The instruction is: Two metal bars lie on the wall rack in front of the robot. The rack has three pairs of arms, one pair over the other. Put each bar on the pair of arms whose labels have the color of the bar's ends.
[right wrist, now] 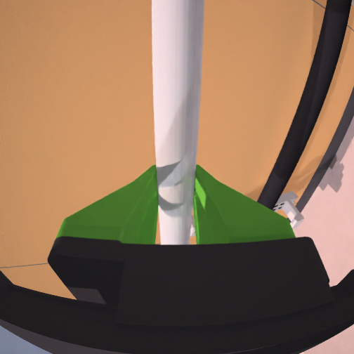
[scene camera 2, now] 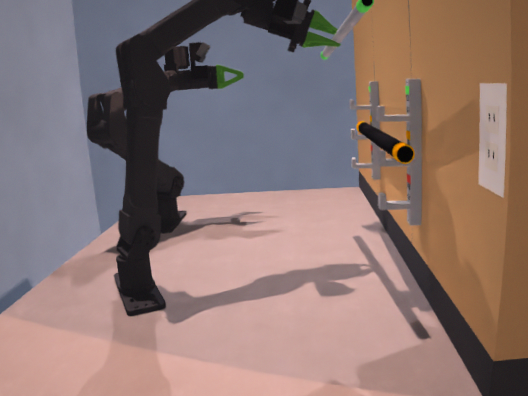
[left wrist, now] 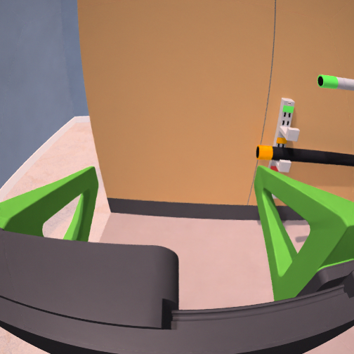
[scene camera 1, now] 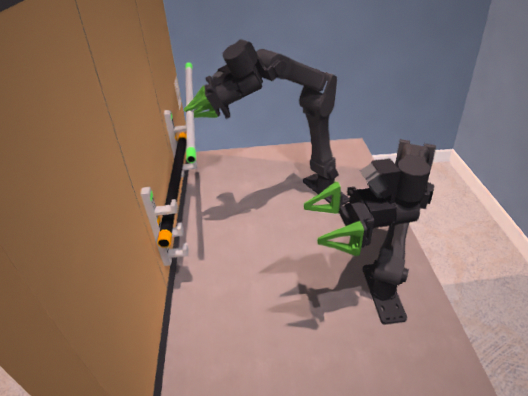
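Where they show: left gripper, fingertip midpoint: (scene camera 2: 243, 75) (scene camera 1: 310, 222); right gripper, fingertip midpoint: (scene camera 2: 341, 40) (scene camera 1: 186, 113); left arm's base, origin of the base link: (scene camera 2: 168, 222) (scene camera 1: 383, 293); right arm's base, origin of the base link: (scene camera 2: 138, 291).
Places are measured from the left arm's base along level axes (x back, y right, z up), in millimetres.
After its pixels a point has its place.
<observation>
A white bar with green ends (scene camera 1: 189, 85) {x -488, y 416, z 478 mm} (scene camera 2: 351, 22) {x -489, y 470, z 465 mm} (left wrist: 345, 84) (right wrist: 177, 75) is held off the rack, higher than its top arms. My right gripper (scene camera 1: 187, 109) {x -490, y 290, z 453 mm} (scene camera 2: 337, 39) {x -490, y 290, z 453 mm} (right wrist: 175, 173) is shut on this bar. A black bar with orange ends (scene camera 1: 175, 180) {x -554, y 268, z 261 mm} (scene camera 2: 381, 139) {x -546, y 397, z 255 mm} (left wrist: 320, 157) (right wrist: 310, 100) lies on the middle, orange-labelled pair of arms of the wall rack (scene camera 1: 148, 200) (scene camera 2: 415, 195) (left wrist: 286, 102). The top labels are green, the bottom ones red. My left gripper (scene camera 1: 312, 223) {x -240, y -118, z 408 mm} (scene camera 2: 242, 75) {x -240, y -118, z 408 mm} (left wrist: 175, 174) is open and empty, well back from the rack.
The brown wall (scene camera 1: 65, 175) {x -599, y -184, z 603 mm} (scene camera 2: 450, 200) {x -592, y 666, z 199 mm} (left wrist: 175, 100) carries the rack. A white outlet plate (scene camera 2: 492, 175) {x -591, y 806, z 260 mm} is on it at the right in scene camera 2. A dark baseboard (scene camera 2: 435, 290) {x -592, y 610, z 39 mm} (left wrist: 175, 208) runs along the wall's foot.
</observation>
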